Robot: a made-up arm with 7 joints.
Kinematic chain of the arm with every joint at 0, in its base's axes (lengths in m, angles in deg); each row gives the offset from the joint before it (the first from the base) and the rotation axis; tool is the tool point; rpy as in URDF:
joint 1: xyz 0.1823 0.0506 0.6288 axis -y
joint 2: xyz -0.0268 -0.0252 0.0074 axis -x
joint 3: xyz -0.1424 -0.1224 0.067 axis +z
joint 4: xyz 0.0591 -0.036 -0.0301 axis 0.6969 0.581 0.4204
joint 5: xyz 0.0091 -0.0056 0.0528 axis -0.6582 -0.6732 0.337
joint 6: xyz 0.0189 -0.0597 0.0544 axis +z
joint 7: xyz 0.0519 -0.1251 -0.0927 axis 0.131 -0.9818 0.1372
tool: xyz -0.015 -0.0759 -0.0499 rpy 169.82 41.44 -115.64
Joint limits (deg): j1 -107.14..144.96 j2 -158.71..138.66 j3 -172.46..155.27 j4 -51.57..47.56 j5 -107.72..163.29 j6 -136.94..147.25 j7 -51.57..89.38
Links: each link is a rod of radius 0.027 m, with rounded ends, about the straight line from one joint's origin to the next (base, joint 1, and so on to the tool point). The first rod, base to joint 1, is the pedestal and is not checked.
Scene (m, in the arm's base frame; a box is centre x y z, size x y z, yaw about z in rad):
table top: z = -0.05
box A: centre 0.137 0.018 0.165 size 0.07 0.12 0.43 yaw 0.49
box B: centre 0.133 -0.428 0 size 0.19 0.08 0.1 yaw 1.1
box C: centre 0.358 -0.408 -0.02 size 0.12 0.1 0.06 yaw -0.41
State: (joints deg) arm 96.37 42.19 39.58 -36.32 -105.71 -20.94 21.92
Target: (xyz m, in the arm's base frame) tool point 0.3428 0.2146 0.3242
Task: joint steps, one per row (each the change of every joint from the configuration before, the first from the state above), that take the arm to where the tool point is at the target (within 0.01 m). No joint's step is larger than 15 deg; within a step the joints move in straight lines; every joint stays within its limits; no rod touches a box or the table.
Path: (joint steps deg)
1: -2.92 10.84 4.80 14.57 -0.40 1.72 -2.98
2: -2.92 10.83 4.81 14.57 -0.40 1.72 -2.97
3: -2.91 10.84 4.80 14.58 -0.41 1.73 -2.98
4: -2.92 10.84 4.81 14.57 -0.40 1.72 -2.98
5: -2.92 10.84 4.80 14.57 -0.40 1.72 -2.97
6: 12.64 8.45 -5.35 0.77 0.00 6.28 2.04
7: 12.63 8.46 -5.36 0.77 0.00 6.29 2.04
8: 12.64 8.46 -5.35 0.76 0.00 6.28 2.04
9: 12.63 8.45 -5.35 0.77 0.00 6.29 2.05
10: 12.64 8.46 -5.36 0.77 0.00 6.29 2.04

